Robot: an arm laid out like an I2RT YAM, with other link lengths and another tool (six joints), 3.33 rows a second.
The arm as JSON. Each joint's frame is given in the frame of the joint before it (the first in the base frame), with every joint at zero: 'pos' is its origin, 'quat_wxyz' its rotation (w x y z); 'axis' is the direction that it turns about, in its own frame. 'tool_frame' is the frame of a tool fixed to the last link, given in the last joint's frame.
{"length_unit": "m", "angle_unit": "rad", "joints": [
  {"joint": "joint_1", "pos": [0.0, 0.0, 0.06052], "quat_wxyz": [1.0, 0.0, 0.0, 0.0], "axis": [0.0, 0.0, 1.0]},
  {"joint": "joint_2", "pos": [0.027, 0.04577, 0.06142], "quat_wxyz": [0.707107, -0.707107, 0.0, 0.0], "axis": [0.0, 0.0, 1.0]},
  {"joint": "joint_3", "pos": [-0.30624, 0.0, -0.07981], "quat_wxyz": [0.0, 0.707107, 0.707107, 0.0], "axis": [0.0, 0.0, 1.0]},
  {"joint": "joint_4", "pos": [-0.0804, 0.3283, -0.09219], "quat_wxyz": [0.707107, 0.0, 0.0, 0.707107], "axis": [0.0, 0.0, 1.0]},
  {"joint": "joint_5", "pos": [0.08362, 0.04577, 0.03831], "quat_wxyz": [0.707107, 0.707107, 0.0, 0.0], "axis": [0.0, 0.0, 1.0]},
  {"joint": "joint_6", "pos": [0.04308, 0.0, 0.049], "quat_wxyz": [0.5, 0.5, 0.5, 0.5], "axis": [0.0, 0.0, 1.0]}
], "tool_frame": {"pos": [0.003, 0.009, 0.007], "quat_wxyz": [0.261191, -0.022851, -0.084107, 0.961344]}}
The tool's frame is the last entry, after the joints.
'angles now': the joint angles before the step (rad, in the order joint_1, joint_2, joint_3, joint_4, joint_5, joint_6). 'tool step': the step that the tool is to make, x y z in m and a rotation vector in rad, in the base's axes. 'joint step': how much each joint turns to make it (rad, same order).
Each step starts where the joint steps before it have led.
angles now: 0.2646, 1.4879, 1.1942, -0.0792, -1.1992, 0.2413
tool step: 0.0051, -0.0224, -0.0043, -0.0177, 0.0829, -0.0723
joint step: -0.0531, -0.0041, 0.0002, -0.0648, 0.0167, 0.0261
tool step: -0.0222, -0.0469, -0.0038, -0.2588, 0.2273, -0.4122
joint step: -0.0764, -0.0962, -0.0003, -0.3673, 0.3983, 0.0001
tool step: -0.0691, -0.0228, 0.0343, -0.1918, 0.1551, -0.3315
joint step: 0.0012, -0.1989, 0.0003, -0.3068, 0.3578, 0.1282
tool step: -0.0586, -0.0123, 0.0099, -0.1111, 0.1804, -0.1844
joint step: 0.0144, -0.1139, 0.0055, -0.2795, 0.1901, 0.1074
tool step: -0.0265, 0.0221, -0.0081, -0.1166, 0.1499, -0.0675
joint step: 0.1370, 0.0027, 0.0061, -0.1553, 0.1724, 0.1375
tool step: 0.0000, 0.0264, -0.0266, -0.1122, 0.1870, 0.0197
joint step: 0.1112, 0.1015, -0.0003, -0.1103, 0.0706, 0.0714
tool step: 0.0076, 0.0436, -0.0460, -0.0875, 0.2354, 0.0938
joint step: 0.1266, 0.1773, -0.0080, -0.0642, -0.0229, 0.0348
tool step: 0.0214, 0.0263, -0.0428, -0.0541, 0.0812, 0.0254
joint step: 0.0381, 0.1499, -0.0015, 0.0542, 0.0034, 0.0129
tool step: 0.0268, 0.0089, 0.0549, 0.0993, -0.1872, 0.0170
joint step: -0.0168, -0.0003, 0.1706, 0.0404, 0.0145, -0.0335
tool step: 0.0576, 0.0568, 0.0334, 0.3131, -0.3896, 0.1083
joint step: 0.0358, 0.0611, 0.1082, 0.4480, -0.0768, -0.0494
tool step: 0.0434, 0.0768, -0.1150, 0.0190, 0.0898, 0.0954
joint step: 0.0726, 0.2959, 0.0022, 0.2334, -0.0693, 0.0169
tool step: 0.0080, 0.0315, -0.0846, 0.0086, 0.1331, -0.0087
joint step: 0.0310, 0.1832, 0.0000, 0.0978, -0.0602, 0.0783
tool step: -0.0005, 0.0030, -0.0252, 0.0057, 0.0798, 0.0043
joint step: 0.0000, 0.0534, 0.0035, -0.0039, -0.0519, 0.0191
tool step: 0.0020, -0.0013, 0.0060, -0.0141, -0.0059, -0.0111
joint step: -0.0028, -0.0046, 0.0135, -0.0219, 0.0167, 0.0021
